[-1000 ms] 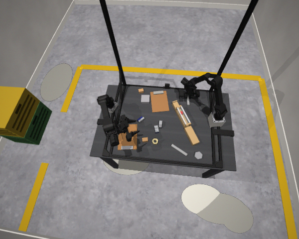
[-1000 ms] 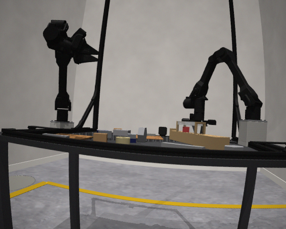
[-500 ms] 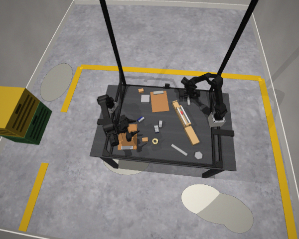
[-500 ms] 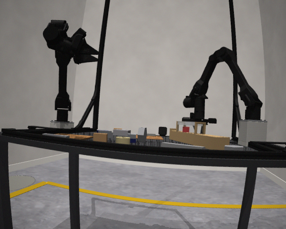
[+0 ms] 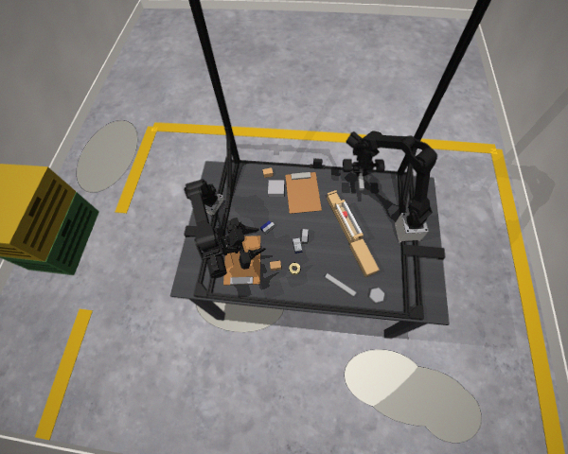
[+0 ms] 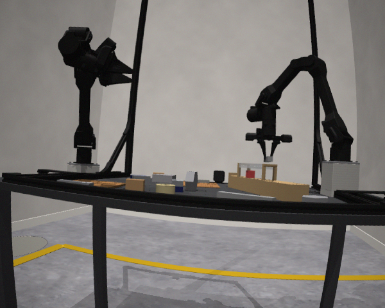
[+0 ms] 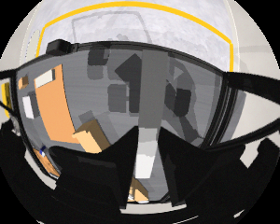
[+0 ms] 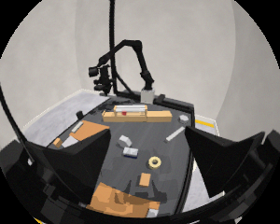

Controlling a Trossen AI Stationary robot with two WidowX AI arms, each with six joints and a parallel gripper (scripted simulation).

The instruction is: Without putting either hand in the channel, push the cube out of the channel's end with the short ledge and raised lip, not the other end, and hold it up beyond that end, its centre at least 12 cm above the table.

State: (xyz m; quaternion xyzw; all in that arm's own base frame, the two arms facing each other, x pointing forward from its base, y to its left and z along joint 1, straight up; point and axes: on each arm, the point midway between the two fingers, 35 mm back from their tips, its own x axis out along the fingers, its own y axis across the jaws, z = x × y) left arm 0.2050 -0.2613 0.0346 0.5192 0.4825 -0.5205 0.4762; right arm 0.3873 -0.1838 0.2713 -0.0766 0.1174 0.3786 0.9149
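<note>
The wooden bridge lies 23 cm ahead of my left hand, 3 cm to the right of it and 9 cm below it.
</note>
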